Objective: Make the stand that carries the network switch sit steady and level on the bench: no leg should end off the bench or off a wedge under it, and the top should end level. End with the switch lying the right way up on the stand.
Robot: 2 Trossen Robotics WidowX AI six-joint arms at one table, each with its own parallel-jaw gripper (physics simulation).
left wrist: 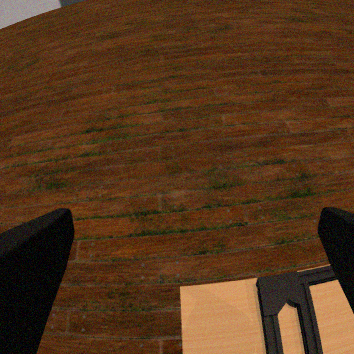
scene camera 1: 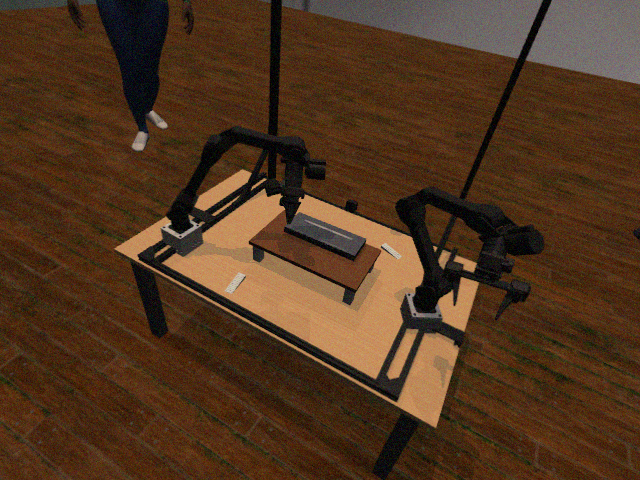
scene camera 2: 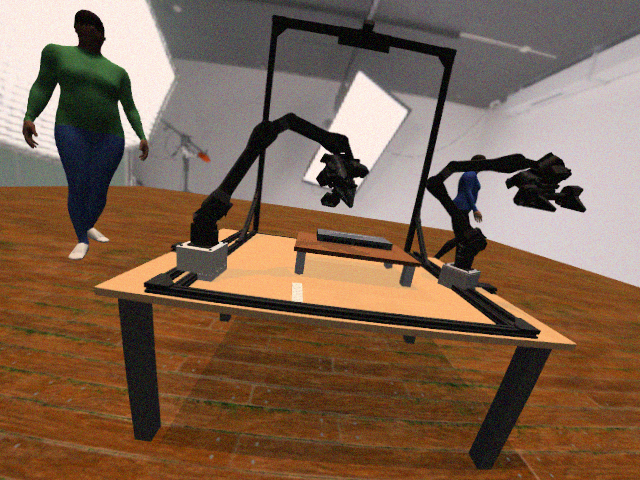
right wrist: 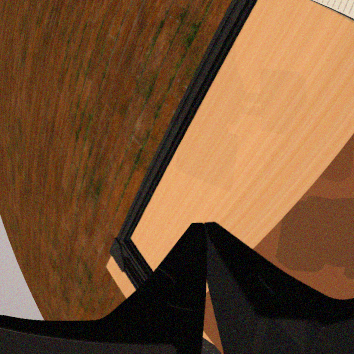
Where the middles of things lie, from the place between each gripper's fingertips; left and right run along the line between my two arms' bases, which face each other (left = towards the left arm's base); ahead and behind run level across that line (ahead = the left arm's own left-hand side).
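Network switch (scene camera 1: 346, 244) in sight: 130 mm below my right hand, 90 mm to the left of it, 160 mm behind it. Brown stand (scene camera 1: 272, 239): 70 mm to the left of my right hand, 110 mm behind, 200 mm below. By its middle, the stand is nearer to my right hand than to my left hand.
Network switch: 470 mm to the right of my left hand, 230 mm below, 380 mm behind. Brown stand: 290 mm below my left hand, 330 mm behind, 480 mm to the right.
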